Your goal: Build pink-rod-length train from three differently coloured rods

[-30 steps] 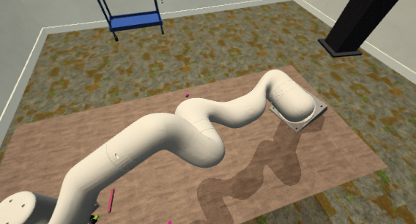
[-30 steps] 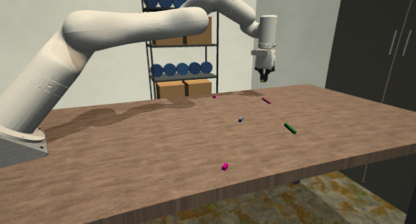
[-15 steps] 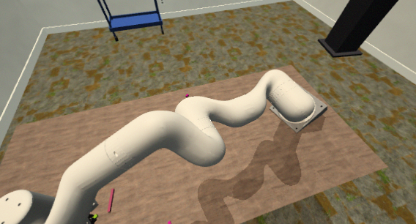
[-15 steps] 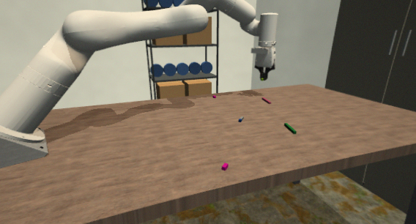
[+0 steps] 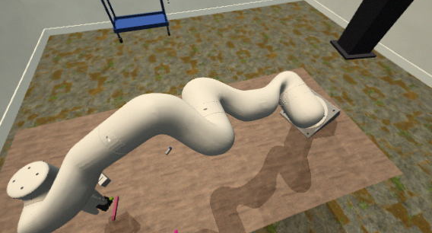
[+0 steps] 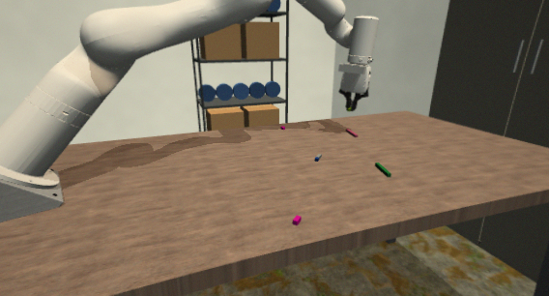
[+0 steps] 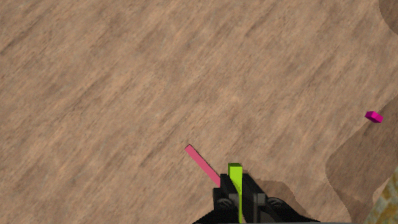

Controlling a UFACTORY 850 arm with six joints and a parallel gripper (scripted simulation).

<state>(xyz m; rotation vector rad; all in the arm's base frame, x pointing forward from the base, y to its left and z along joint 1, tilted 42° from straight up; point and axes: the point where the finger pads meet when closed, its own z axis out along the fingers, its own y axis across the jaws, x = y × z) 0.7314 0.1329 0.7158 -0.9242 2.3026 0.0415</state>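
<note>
My gripper is now 200 mm past the grey rod, 230 mm to the left of it and 110 mm above it. The rest, counted from my hand: blue rod 210 mm behind, 250 mm to the right, 110 mm below; then lime rod 20 mm below; then pink rod 10 mm ahead, 110 mm below.
</note>
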